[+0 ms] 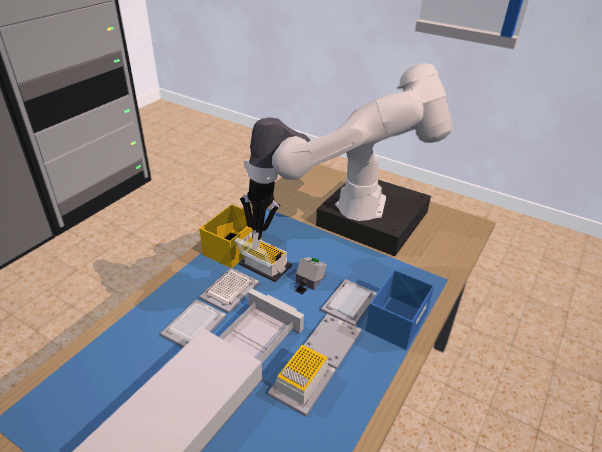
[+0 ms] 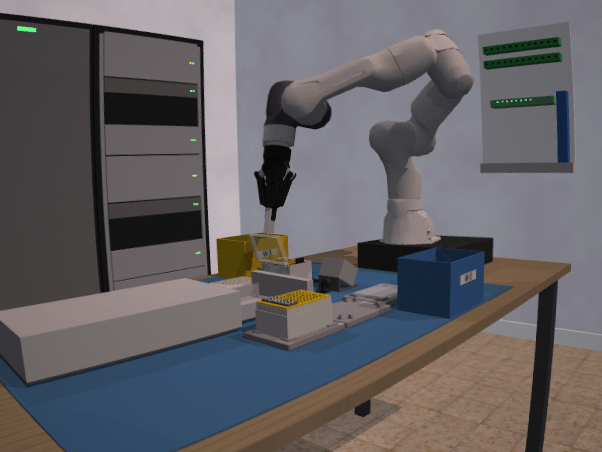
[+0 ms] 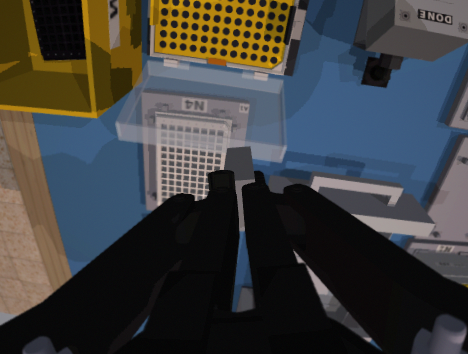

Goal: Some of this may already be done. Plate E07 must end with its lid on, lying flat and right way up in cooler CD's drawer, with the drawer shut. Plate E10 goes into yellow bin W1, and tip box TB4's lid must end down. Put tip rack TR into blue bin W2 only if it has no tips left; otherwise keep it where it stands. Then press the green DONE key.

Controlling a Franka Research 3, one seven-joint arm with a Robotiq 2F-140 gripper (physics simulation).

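My gripper (image 1: 256, 243) (image 2: 269, 226) (image 3: 240, 166) is shut and empty, near the raised lid's outer edge. Tip box TB4's clear lid (image 1: 243, 247) (image 2: 261, 246) (image 3: 205, 82) stands tilted open; its body (image 1: 264, 264) (image 2: 302, 270) holds a yellow deck. Yellow bin W1 (image 1: 214, 246) (image 2: 231, 257) (image 3: 113, 75) holds a dark plate (image 1: 231, 236) (image 3: 59, 30). Cooler CD's drawer (image 1: 276, 311) (image 2: 282, 284) (image 3: 385, 212) is open and looks empty. A tip rack (image 1: 305, 362) (image 2: 295, 322) shows pale tips in its near rows. The green DONE key (image 1: 315, 260) tops a grey box. Plate names are unreadable.
A white plate (image 1: 230, 286) (image 3: 192, 160) sits on nest N4; a pale ribbed plate (image 1: 196, 321) lies beside it. A flat pale piece (image 1: 350, 300) lies on a nest near blue bin W2 (image 1: 390, 322) (image 2: 425, 292). A bare nest (image 1: 334, 340) adjoins the rack. The cooler (image 1: 175, 395) (image 2: 125, 315) fills the front.
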